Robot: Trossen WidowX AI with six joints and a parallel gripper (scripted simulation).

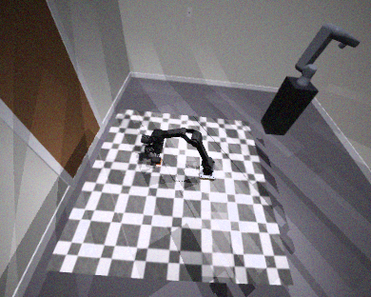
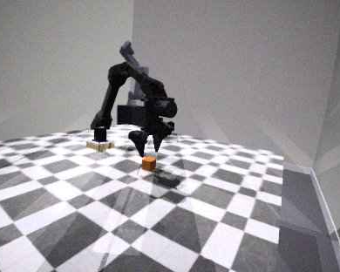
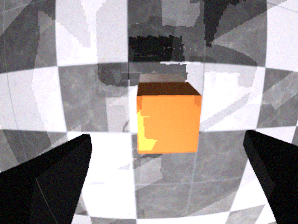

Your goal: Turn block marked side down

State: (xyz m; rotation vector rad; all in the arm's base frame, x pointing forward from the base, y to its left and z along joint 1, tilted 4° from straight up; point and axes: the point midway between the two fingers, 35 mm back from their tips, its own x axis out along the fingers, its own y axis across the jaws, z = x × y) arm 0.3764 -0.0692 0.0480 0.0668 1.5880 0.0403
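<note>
The orange block is 40 mm below my gripper tip and 10 mm behind it.
</note>
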